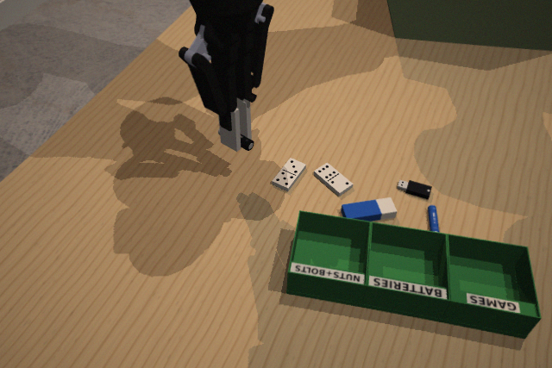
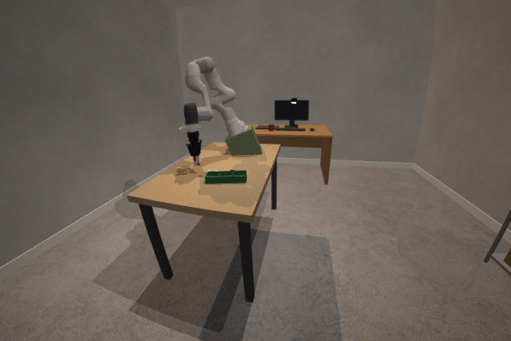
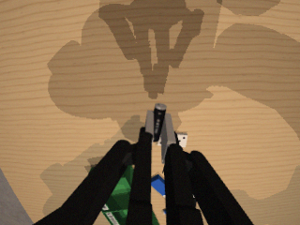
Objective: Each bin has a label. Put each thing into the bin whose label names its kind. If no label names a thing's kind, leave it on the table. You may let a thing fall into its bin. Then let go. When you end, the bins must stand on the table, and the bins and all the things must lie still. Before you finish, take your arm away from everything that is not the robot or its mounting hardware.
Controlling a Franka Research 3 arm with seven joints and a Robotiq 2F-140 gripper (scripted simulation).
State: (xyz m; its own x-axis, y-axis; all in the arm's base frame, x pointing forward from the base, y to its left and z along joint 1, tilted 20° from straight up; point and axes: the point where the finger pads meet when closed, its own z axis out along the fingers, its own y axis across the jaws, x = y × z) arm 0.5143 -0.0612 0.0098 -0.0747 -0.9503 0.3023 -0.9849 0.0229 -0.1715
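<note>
The blue battery lies 25 cm to the left of my hand, 9 cm below it and 6 cm behind it. From my hand the other things lie so: black USB stick (21 cm to the left, 10 cm behind, 9 cm below); black battery (3 cm below); eraser (18 cm to the left, 9 cm below, 4 cm behind).
</note>
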